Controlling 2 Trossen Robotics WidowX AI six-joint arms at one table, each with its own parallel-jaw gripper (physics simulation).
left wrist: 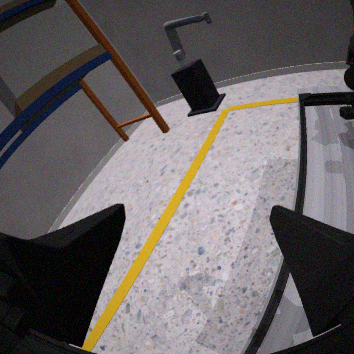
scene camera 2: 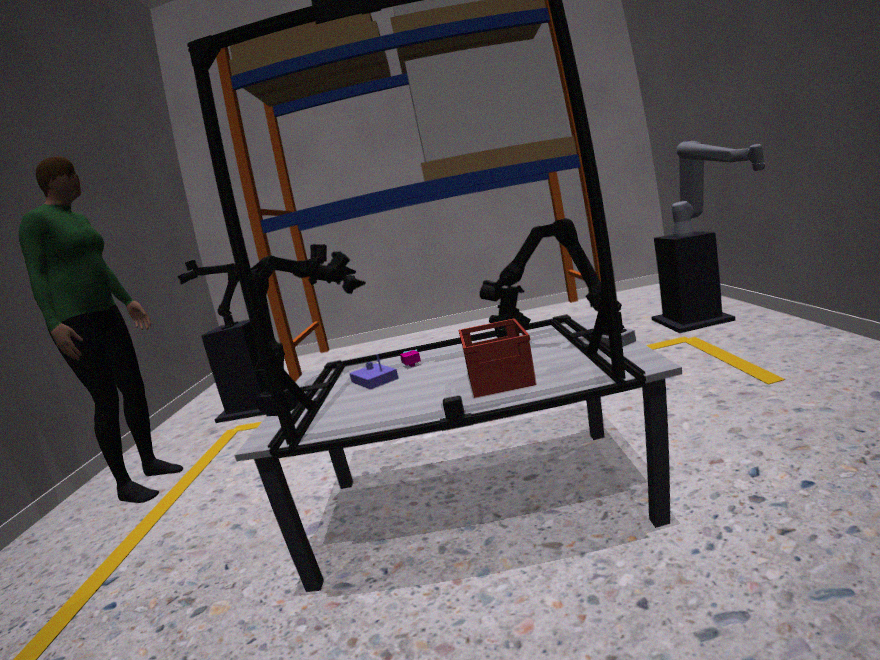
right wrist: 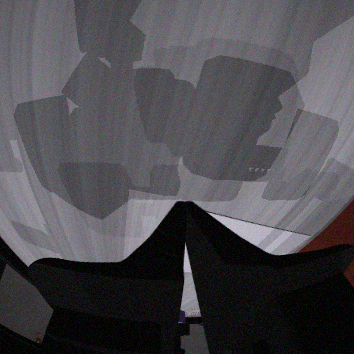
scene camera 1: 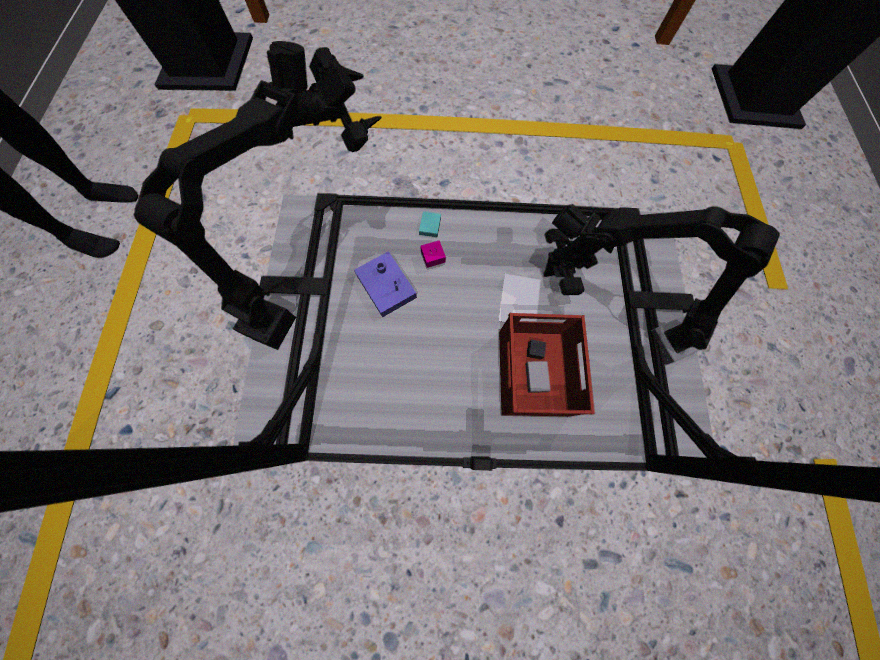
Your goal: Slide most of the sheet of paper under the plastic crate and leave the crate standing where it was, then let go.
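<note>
The white sheet of paper (scene camera 1: 521,292) (right wrist: 260,232) lies flat on the table behind the red plastic crate (scene camera 1: 547,412) (scene camera 2: 501,365) (right wrist: 332,240). Its near edge is at the crate's back wall; I cannot tell whether any of it is underneath. The crate stands upright. My right gripper (scene camera 1: 548,272) (right wrist: 183,208) is shut with its tips together, empty, and points down beside the paper's right side in scene camera 1. Its fingers cover part of the paper in the right wrist view. My left gripper (scene camera 1: 371,98) (scene camera 2: 357,273) (left wrist: 200,213) is open and empty, high beyond the table's back edge.
A dark block (scene camera 1: 536,348) and a grey block (scene camera 1: 538,376) lie inside the crate. A purple box (scene camera 1: 384,285) (scene camera 2: 373,375), a magenta block (scene camera 1: 432,253) (scene camera 2: 410,358) and a teal block (scene camera 1: 430,223) lie left of the paper. A black frame (scene camera 1: 483,205) borders the table.
</note>
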